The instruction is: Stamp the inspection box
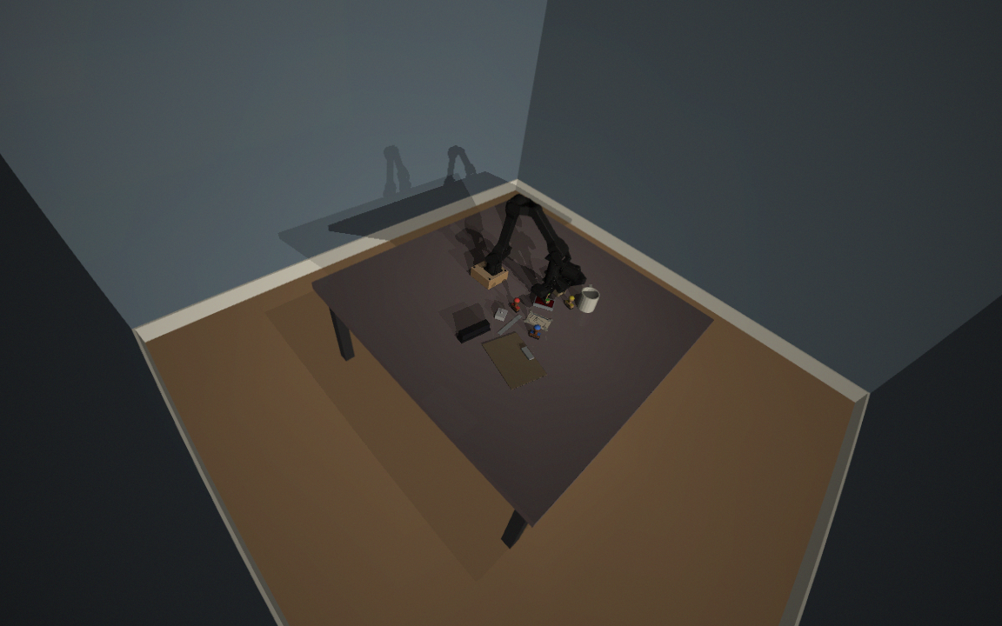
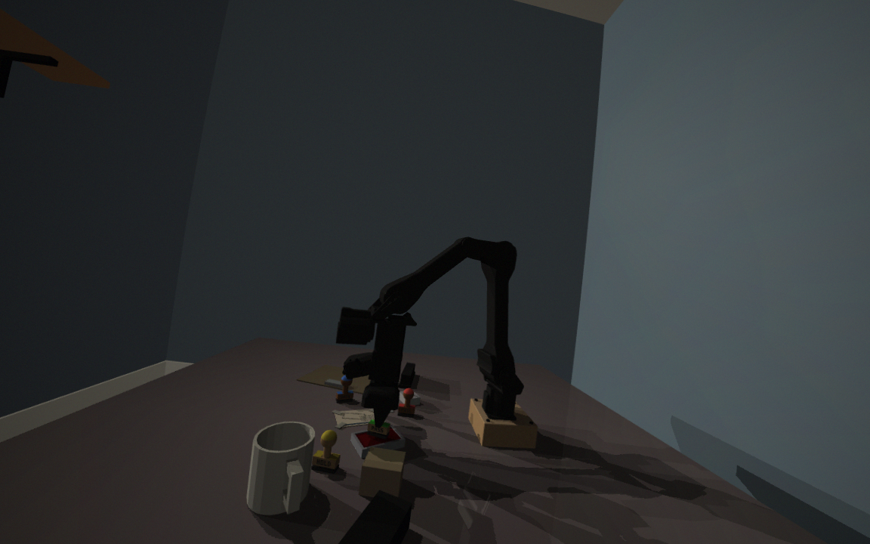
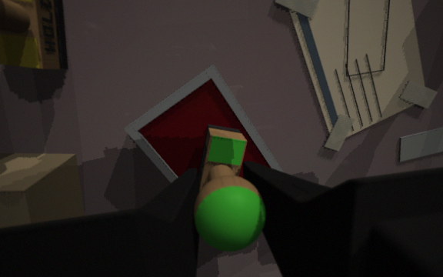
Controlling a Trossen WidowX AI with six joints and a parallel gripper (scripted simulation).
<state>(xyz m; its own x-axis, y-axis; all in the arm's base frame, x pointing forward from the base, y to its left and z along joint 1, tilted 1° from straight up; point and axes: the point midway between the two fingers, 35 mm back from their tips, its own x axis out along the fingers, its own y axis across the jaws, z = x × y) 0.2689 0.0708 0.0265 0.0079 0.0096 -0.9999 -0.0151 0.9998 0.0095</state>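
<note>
Right now my gripper tip is right at the green-knobbed PASS stamp. From my gripper tip the other things lie so: tan box: 11 cm to the left, 2 cm below, 2 cm behind; yellow-knobbed stamp: 8 cm to the left, 8 cm ahead, 2 cm below; dark red ink pad: 4 cm below.
</note>
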